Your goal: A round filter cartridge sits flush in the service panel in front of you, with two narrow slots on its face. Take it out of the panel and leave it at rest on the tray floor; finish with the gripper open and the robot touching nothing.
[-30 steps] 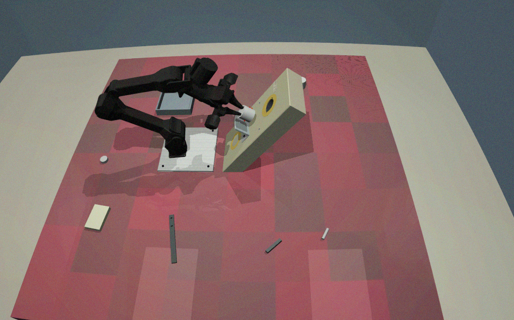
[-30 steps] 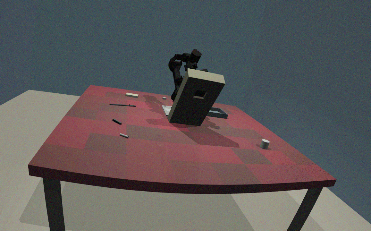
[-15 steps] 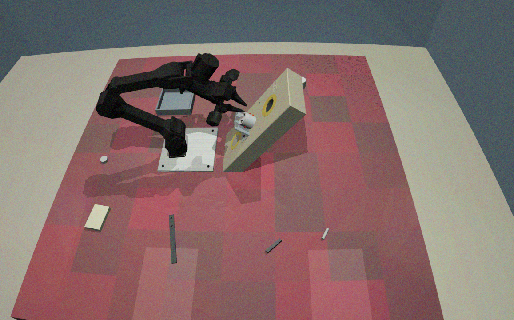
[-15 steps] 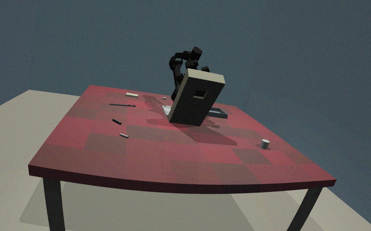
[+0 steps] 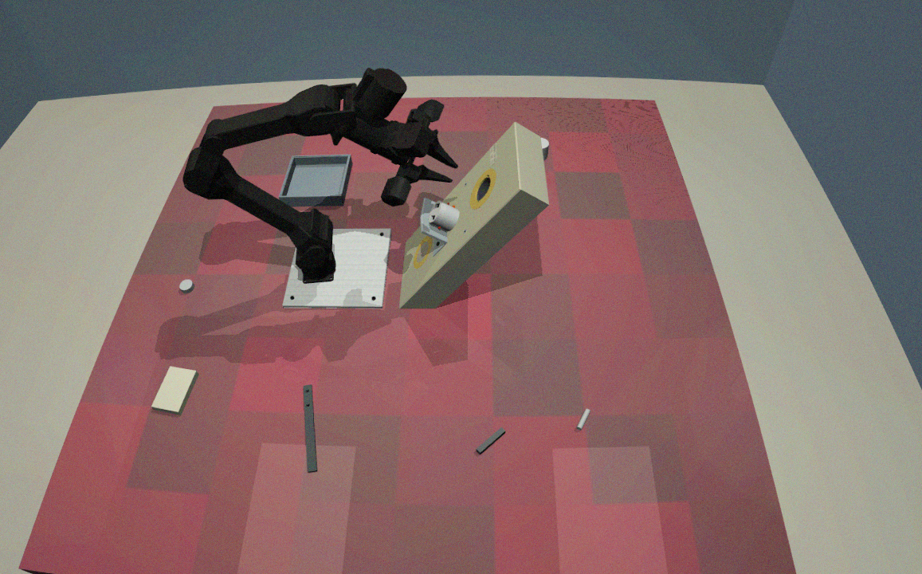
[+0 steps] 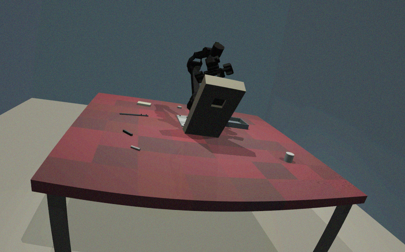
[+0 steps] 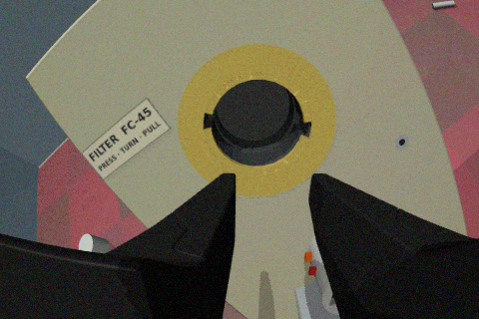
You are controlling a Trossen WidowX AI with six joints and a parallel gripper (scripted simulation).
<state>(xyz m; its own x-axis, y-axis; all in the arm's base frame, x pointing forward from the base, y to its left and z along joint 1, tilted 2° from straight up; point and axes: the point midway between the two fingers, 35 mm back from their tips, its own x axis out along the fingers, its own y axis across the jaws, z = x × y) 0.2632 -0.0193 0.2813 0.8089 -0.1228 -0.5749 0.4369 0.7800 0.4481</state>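
My gripper tip is 10 cm above the round filter cartridge and 3 cm past it. Also, from my gripper tip: beige service panel 12 cm below, 2 cm ahead; then short bar 38 cm to the right, 27 cm below, 2 cm ahead; then grey shelf 13 cm below, 4 cm behind.
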